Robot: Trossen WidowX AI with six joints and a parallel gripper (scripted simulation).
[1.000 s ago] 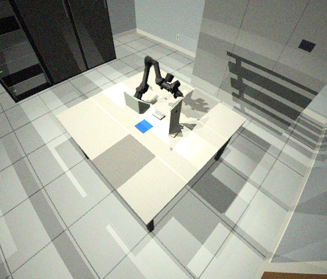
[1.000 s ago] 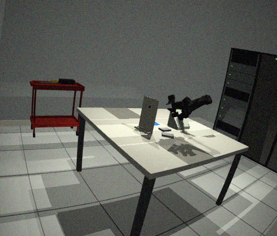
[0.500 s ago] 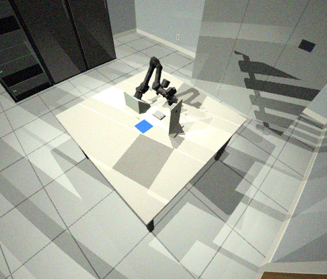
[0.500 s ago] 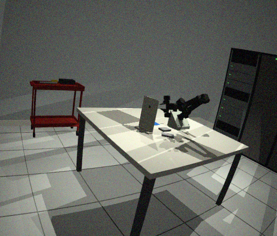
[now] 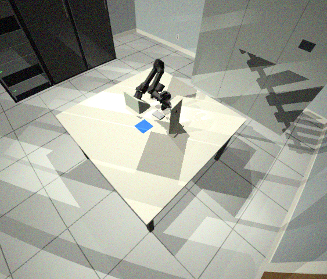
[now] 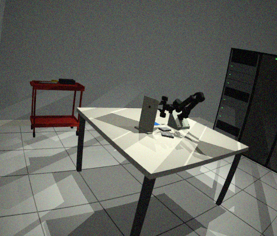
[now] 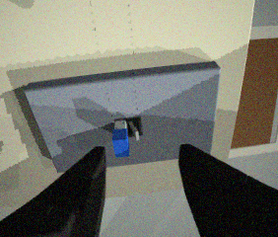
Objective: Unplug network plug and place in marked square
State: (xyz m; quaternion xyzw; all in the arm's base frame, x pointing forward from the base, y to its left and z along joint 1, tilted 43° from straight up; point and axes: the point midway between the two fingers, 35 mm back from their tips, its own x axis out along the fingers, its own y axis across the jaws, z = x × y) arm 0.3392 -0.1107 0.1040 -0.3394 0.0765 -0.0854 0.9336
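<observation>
Now: the network plug 50 mm ahead of my gripper tip, 20 mm to the right of it and 10 mm below it. Also, from my gripper tip: grey upright panel (90 mm below, 70 mm ahead, 20 mm to the right); blue marked square (220 mm below, 170 mm behind, 150 mm to the right).
</observation>
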